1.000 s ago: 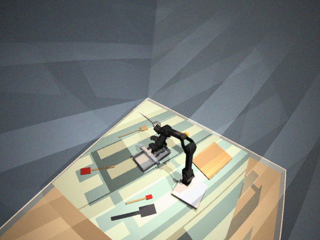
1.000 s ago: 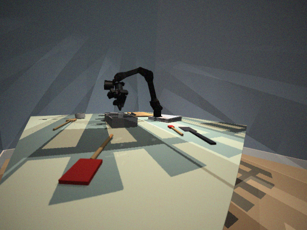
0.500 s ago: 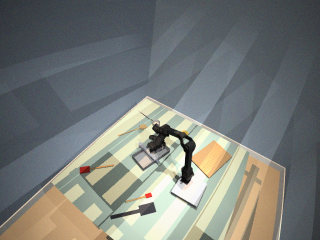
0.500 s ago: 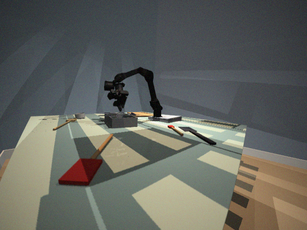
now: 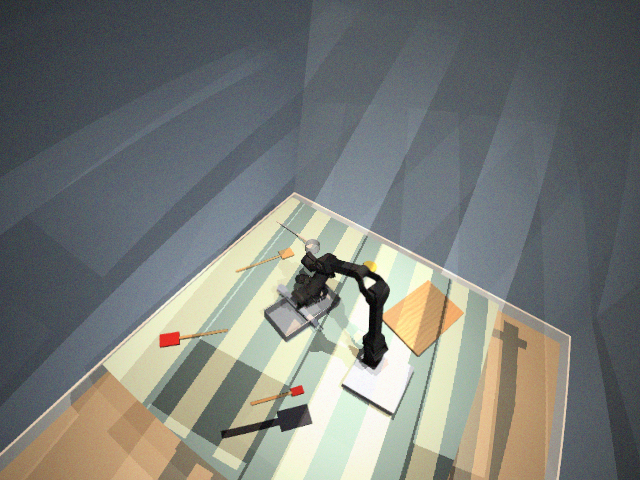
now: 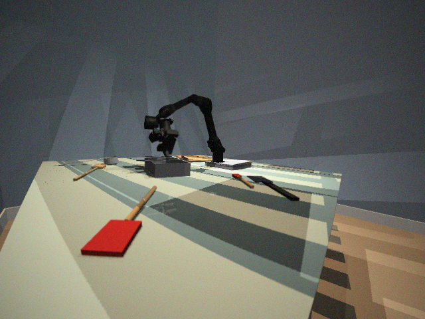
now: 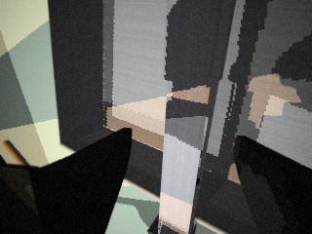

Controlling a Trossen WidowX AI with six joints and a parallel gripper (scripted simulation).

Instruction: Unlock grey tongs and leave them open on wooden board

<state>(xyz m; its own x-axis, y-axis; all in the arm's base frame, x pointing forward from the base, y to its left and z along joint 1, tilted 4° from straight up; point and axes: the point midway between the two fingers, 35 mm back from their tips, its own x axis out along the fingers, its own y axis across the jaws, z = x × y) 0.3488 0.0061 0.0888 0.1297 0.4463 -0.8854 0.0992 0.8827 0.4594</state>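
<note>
The roasting tin is 40 mm below my gripper tip, 30 mm to the right of it and 10 mm ahead of it. Round my gripper tip: red spatula (400 mm to the left, 280 mm ahead, 60 mm below); yellow disc (450 mm to the right, 80 mm behind, 60 mm below); black turner (410 mm to the left, 210 mm behind, 70 mm below).
</note>
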